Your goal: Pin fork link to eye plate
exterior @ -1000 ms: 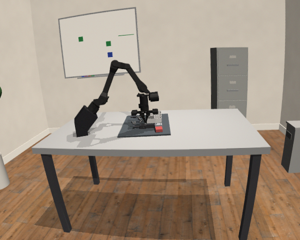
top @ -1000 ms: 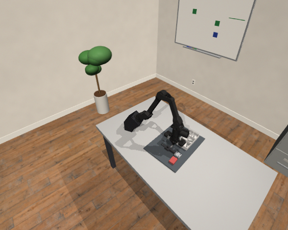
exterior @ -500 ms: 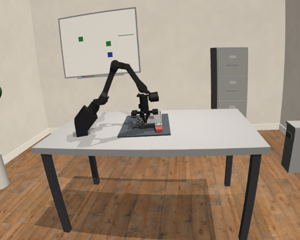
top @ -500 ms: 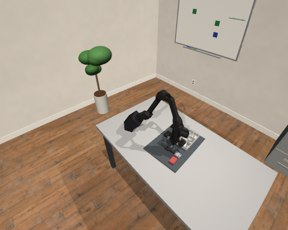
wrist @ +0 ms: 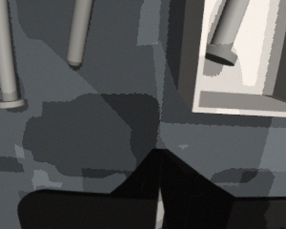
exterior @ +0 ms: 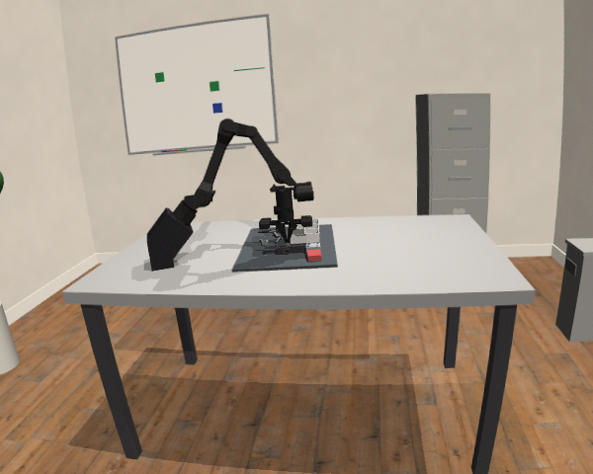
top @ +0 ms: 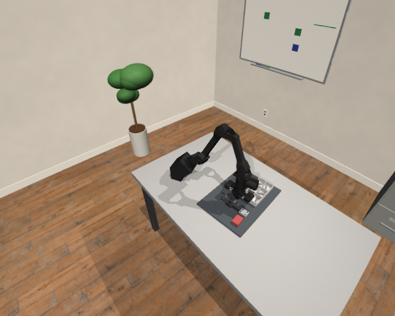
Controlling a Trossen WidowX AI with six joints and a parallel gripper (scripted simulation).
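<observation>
My gripper is now 3 cm to the left of the grey headed pin, 3 cm above it and 1 cm short of it. Also, from my hand: mat (5 cm below, 4 cm to the left, 1 cm behind); then small grey block (10 cm ahead, 4 cm to the right, 2 cm below); then eye plate (6 cm to the right, 3 cm below, 3 cm ahead).
</observation>
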